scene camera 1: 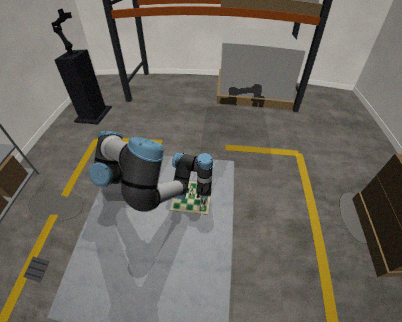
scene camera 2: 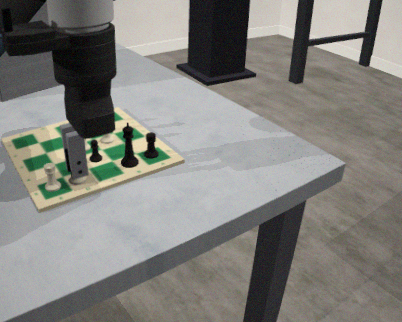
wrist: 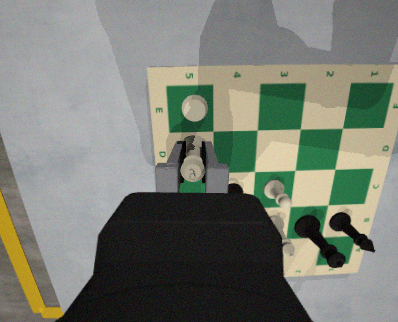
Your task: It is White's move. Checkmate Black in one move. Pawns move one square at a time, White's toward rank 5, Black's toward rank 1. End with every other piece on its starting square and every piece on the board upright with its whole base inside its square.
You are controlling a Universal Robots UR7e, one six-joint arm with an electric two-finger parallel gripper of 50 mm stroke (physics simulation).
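Frame: origin at the arm's base, x ahead, y left, z up, level; centimetres.
Seen in the pictures: gripper, fingertip midpoint: (scene camera 1: 203,202) (scene camera 2: 77,172) (wrist: 193,153); arm's base, link origin: (scene camera 1: 116,170).
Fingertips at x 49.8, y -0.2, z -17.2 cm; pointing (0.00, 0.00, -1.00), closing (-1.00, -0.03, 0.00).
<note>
Offsets run from my fingertips to a thing's top centre. Level surfaces: height alone.
The green-and-cream board (scene camera 1: 174,208) (scene camera 2: 42,204) (wrist: 158,87) lies on the table. My gripper (scene camera 2: 72,171) (wrist: 193,153) is low over D5, shut on a tall white piece @(dx +0.0, dy -0.1, dz +5.2 cm) (scene camera 2: 78,181) (wrist: 192,169), which looks upright at D5; its type is unclear. A white rook @(dx +0.1, dy -3.6, dz +2.2 cm) (scene camera 2: 51,181) (wrist: 194,108) stands on E5. A black pawn @(dx -3.9, dy +3.9, dz +2.0 cm) (scene camera 2: 95,151) (wrist: 235,189) stands on C4, partly hidden in the wrist view. A tall black piece @(dx -0.5, dy +7.9, dz +5.2 cm) (scene camera 2: 129,150) stands on B5, a black rook @(dx -1.1, dy +11.6, dz +2.2 cm) (scene camera 2: 151,146) on A5. White pieces stand on C3 @(dx -7.7, dy +3.4, dz +2.0 cm) (wrist: 274,189) and B3 @(dx -8.3, dy +7.4, dz +3.2 cm) (wrist: 278,224).
In the wrist view a tall black piece @(dx -11.9, dy +7.5, dz +4.2 cm) (wrist: 307,226) stands on B2 and another black piece @(dx -15.2, dy +6.8, dz +3.2 cm) (wrist: 340,221) on B1. My wrist hides the A5 and B5 corner there. The grey table @(dz -1.7 cm) (scene camera 1: 200,260) (scene camera 2: 210,220) reaches its corner at right in scene camera 2.
</note>
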